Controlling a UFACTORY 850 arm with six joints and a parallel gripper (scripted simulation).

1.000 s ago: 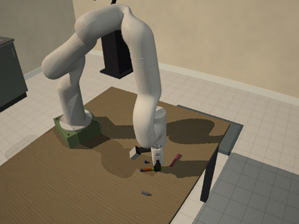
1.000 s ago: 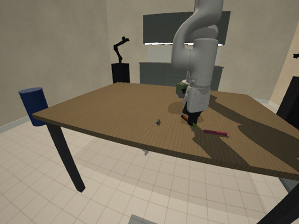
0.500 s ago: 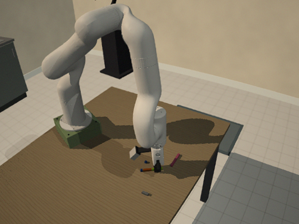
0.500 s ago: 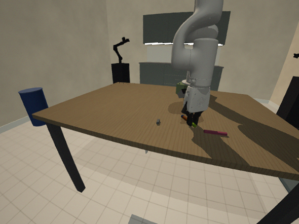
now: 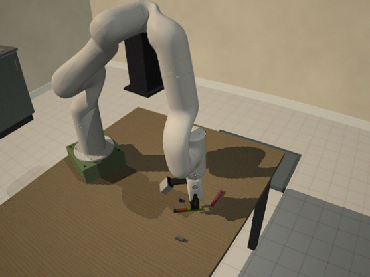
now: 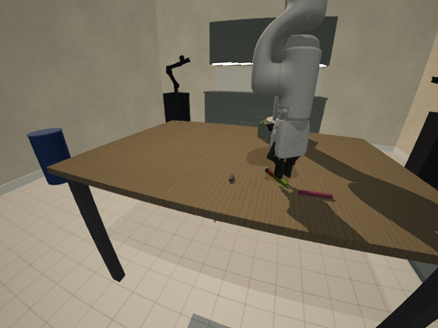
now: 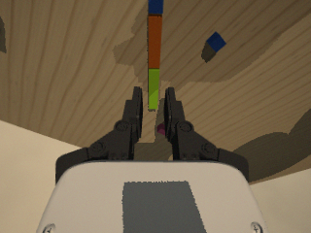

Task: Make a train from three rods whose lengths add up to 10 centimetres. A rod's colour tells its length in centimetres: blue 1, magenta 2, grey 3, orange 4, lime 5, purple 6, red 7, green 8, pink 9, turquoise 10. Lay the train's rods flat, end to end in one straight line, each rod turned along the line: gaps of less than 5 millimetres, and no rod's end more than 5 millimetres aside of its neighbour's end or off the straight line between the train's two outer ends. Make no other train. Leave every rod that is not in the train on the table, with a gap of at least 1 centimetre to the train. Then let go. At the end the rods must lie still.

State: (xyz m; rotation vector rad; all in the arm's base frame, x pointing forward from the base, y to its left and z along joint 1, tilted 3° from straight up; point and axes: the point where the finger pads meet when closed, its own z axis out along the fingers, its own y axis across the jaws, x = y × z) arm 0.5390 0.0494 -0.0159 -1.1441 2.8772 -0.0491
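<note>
My gripper is now 40 mm above the lime rod. Also, from my hand: pink rod 40 mm ahead, 100 mm to the left, 40 mm below; then grey rod 50 mm ahead, 140 mm to the right, 40 mm below; then orange rod 30 mm behind, 30 mm to the right, 40 mm below.
</note>
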